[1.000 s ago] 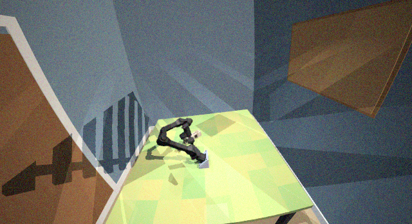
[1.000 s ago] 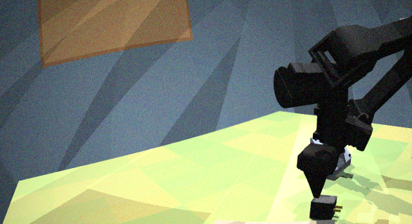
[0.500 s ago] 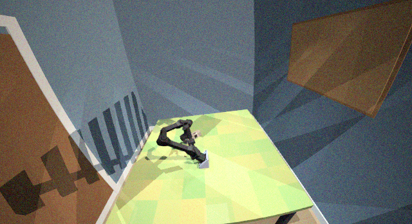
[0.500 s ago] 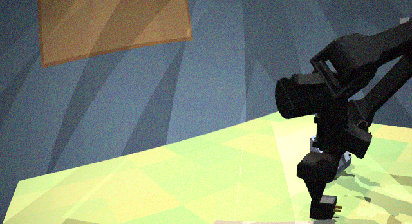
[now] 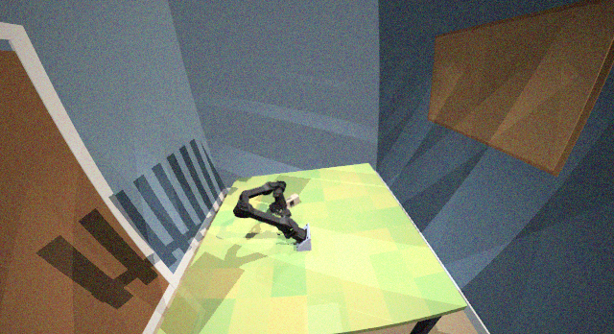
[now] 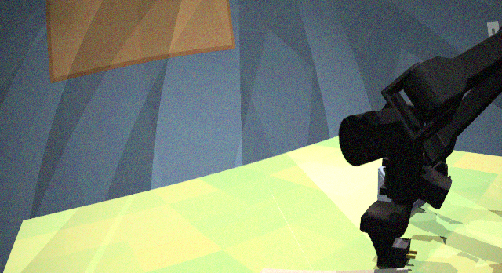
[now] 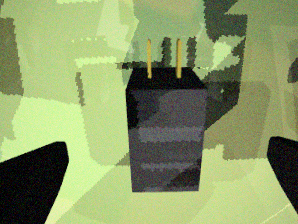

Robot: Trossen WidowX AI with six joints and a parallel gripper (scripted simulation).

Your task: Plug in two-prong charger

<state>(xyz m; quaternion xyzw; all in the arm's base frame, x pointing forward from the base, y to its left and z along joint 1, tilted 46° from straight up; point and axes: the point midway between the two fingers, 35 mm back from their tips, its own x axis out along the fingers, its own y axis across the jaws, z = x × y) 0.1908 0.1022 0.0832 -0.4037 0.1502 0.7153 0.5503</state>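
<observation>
Now: the two-prong charger 2 cm to the left of my gripper tip, 2 cm below it and 1 cm behind it.
</observation>
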